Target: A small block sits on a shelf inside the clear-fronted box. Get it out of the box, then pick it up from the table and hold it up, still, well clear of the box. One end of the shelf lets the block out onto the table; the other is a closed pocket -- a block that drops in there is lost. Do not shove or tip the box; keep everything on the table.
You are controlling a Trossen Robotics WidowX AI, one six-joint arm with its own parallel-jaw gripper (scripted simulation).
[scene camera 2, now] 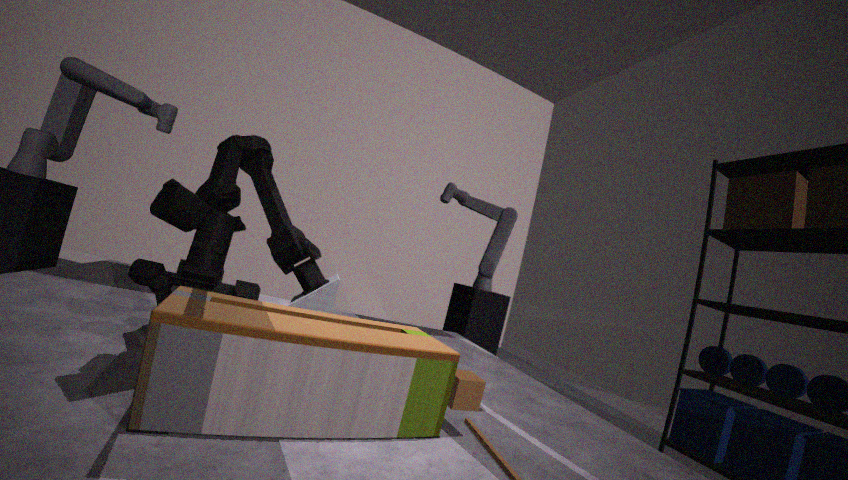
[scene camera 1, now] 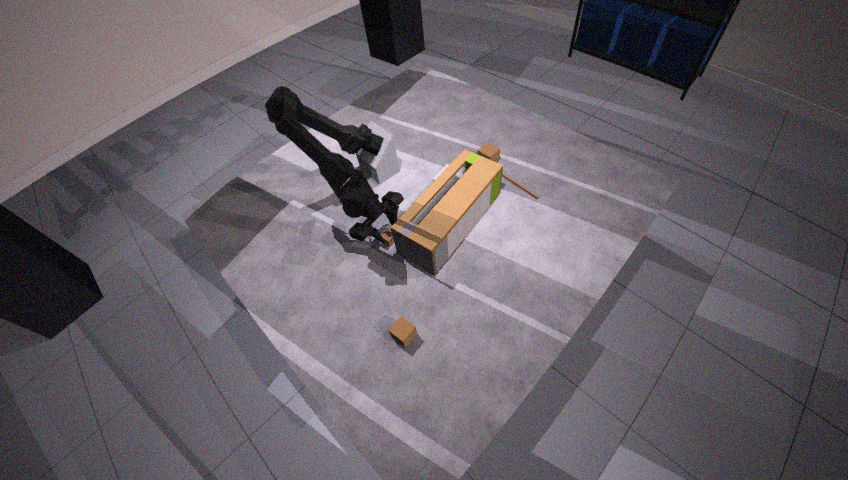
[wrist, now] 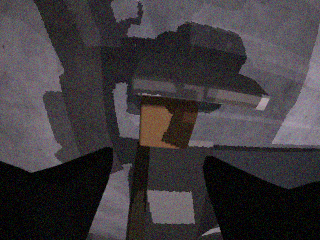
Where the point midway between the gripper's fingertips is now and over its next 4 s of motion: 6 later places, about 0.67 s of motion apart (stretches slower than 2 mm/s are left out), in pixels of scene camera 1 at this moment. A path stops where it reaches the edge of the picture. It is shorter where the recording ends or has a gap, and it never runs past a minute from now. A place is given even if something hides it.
The gripper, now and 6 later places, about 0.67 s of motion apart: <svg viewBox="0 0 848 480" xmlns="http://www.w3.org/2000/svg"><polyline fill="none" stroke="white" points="389,235 391,241 391,235 390,227 391,220 392,214 392,207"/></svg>
